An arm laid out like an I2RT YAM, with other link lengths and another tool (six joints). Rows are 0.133 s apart.
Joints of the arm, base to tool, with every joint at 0 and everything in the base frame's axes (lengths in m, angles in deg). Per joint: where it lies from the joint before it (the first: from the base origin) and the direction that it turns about. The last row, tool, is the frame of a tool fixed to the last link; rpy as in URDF.
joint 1: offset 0 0 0.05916 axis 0 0 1
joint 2: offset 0.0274 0.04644 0.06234 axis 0 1 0
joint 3: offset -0.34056 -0.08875 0 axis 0 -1 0
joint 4: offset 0.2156 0.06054 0.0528 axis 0 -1 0
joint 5: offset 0.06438 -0.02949 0.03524 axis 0 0 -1
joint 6: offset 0.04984 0 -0.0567 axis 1 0 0
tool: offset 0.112 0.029 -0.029 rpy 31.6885 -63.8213 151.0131
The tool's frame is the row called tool.
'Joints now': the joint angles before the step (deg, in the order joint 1, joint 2, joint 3, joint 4, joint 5, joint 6). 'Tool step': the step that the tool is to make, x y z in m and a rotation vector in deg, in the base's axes. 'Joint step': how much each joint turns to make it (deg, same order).
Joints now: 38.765, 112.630, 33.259, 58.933, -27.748, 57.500
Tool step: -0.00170, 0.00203, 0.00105, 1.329, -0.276, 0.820
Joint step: 0.083, 0.855, -0.482, 2.687, -0.986, 0.639
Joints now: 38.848, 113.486, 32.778, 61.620, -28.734, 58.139
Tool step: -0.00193, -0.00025, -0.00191, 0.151, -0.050, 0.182
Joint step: 0.112, 0.406, -0.635, 1.206, -0.094, 0.067
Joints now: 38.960, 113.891, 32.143, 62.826, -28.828, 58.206
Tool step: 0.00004, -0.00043, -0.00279, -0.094, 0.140, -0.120
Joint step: -0.022, 0.486, -0.323, 0.666, 0.087, 0.052
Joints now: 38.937, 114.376, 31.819, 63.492, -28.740, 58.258
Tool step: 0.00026, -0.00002, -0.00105, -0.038, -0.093, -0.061
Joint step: -0.001, 0.221, -0.100, 0.335, 0.086, -0.072
